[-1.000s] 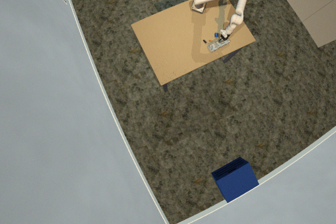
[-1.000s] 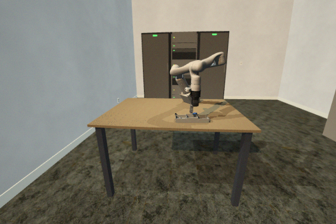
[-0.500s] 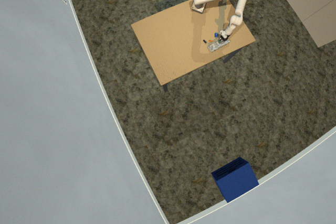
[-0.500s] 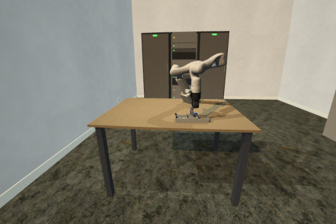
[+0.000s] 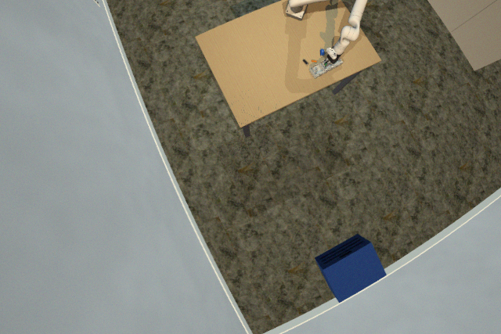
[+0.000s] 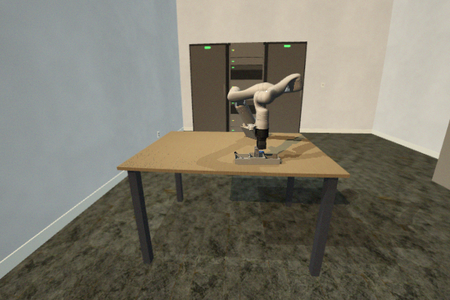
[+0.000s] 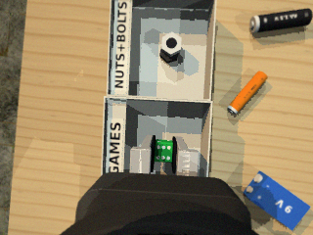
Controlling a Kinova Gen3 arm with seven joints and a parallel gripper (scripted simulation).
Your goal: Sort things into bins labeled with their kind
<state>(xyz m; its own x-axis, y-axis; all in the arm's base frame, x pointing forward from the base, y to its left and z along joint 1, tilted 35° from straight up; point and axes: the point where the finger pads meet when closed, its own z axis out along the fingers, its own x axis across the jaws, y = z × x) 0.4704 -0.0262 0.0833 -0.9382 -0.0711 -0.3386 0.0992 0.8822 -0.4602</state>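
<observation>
The black part lies 10 mm behind my hand, 80 mm to the right of it and 30 mm below it. From my hand the other things lie so: blue 9V battery 90 mm behind, 50 mm to the left, 30 mm below; then orange battery 80 mm behind, 40 mm to the right, 30 mm below; then green die 10 mm below.
</observation>
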